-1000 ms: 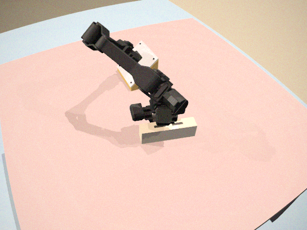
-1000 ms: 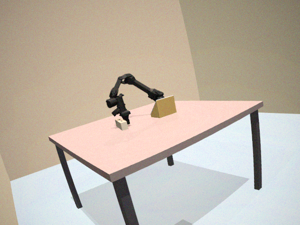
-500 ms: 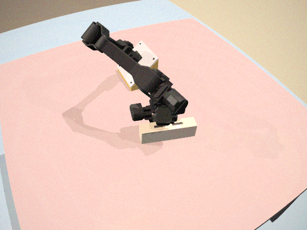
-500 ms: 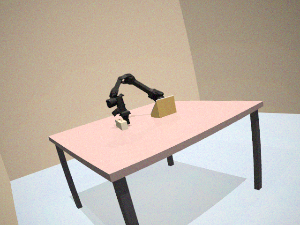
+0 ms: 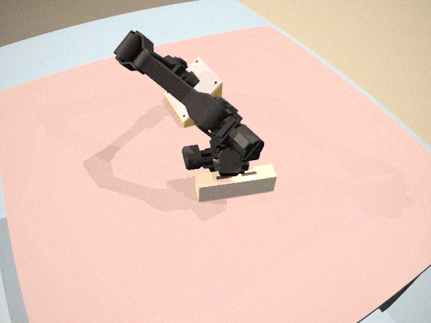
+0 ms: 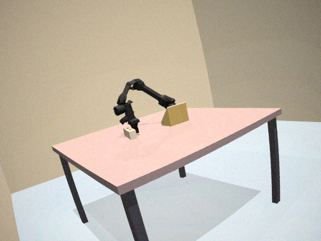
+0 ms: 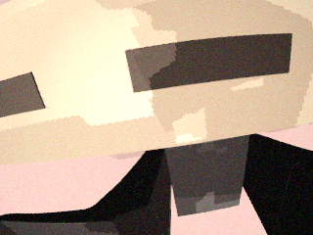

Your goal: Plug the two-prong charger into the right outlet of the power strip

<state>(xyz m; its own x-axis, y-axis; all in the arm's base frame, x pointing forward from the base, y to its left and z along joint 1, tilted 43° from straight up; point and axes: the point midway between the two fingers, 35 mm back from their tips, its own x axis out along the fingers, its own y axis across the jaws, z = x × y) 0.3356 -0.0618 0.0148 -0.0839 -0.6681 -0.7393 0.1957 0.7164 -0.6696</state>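
My gripper tip is now 20 mm short of the black two-prong charger and 10 mm below it.
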